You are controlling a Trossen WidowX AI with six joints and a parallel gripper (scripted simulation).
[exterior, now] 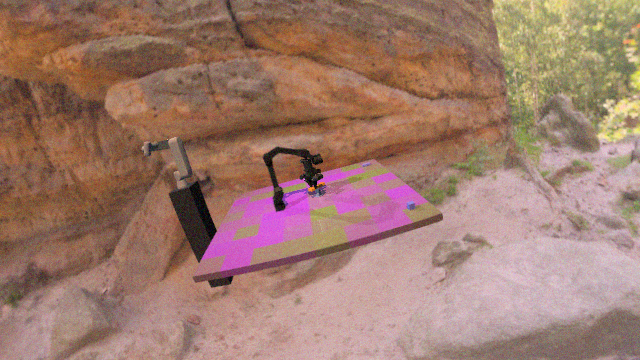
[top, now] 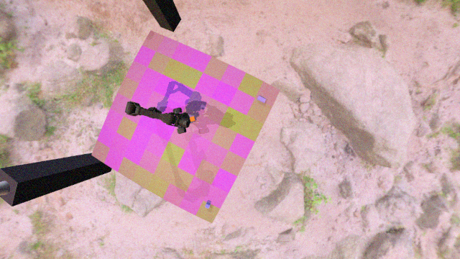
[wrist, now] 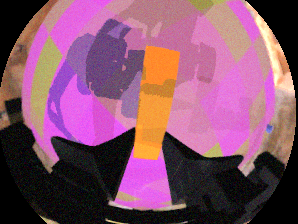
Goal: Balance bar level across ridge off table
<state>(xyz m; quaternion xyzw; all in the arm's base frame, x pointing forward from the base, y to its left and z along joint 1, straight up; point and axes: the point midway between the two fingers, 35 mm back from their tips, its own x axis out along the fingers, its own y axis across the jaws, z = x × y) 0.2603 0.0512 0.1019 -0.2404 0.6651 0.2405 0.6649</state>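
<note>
Now: the orange bar 20 mm ahead of my gripper tip and 20 mm to the left of it. Round my gripper tip: small purple block 480 mm ahead, 450 mm to the left, 60 mm below; small blue cube 480 mm ahead, 550 mm to the right, 50 mm below.
</note>
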